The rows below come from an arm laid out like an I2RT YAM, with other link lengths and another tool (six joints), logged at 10 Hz.
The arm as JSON. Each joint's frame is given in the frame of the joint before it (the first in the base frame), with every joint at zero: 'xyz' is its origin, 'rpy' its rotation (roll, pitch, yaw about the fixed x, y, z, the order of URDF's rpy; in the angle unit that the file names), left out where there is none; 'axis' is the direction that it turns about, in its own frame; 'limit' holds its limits. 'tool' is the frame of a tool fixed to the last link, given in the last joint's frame.
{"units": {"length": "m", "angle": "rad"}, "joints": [
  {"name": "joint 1", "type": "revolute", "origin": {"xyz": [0.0, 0.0, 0.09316]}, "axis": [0.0, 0.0, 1.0], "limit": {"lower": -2.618, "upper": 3.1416}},
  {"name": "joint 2", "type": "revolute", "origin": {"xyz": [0.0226, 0.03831, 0.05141]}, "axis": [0.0, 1.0, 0.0], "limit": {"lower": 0.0, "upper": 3.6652}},
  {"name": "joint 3", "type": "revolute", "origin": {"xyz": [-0.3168, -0.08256, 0.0]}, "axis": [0.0, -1.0, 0.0], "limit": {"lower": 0.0, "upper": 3.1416}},
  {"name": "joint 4", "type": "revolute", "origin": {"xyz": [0.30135, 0.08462, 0.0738]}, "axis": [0.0, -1.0, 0.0], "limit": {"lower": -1.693, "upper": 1.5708}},
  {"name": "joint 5", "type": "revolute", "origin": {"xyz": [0.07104, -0.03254, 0.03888]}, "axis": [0.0, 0.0, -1.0], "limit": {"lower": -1.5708, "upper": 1.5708}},
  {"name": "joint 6", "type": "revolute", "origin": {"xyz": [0.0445, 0.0, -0.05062]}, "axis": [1.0, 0.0, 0.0], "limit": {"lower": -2.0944, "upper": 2.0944}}
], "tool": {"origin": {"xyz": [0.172, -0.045, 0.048], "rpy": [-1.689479, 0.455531, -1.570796]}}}
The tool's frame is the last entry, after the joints.
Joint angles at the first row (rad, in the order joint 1, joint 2, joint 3, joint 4, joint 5, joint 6):
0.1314, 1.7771, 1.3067, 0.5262, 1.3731, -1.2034
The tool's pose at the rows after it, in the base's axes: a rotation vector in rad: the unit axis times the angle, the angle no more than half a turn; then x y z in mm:
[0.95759 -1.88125 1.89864 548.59 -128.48 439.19]
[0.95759 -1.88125 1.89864 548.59 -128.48 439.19]
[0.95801 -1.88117 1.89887 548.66 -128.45 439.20]
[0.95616 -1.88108 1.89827 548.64 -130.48 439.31]
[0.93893 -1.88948 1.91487 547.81 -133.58 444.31]
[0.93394 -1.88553 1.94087 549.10 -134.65 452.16]
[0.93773 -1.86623 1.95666 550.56 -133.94 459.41]
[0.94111 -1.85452 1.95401 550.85 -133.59 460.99]
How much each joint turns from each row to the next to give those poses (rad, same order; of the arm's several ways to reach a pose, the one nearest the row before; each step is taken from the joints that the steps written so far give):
0.0000, 0.0000, 0.0001, 0.0004, 0.0061, 0.0004
0.0000, 0.0000, 0.0000, 0.0000, 0.0000, 0.0000
0.0000, 0.0000, -0.0001, 0.0000, -0.0004, 0.0000
-0.0042, 0.0000, 0.0000, 0.0008, -0.0026, -0.0007
-0.0068, 0.0000, 0.0000, 0.0393, -0.0057, -0.0210
-0.0058, 0.0000, 0.0001, 0.0614, -0.0164, -0.0481
-0.0023, 0.0000, -0.0001, 0.0584, -0.0123, -0.0622
0.0001, 0.0000, 0.0001, 0.0152, 0.0001, -0.0248

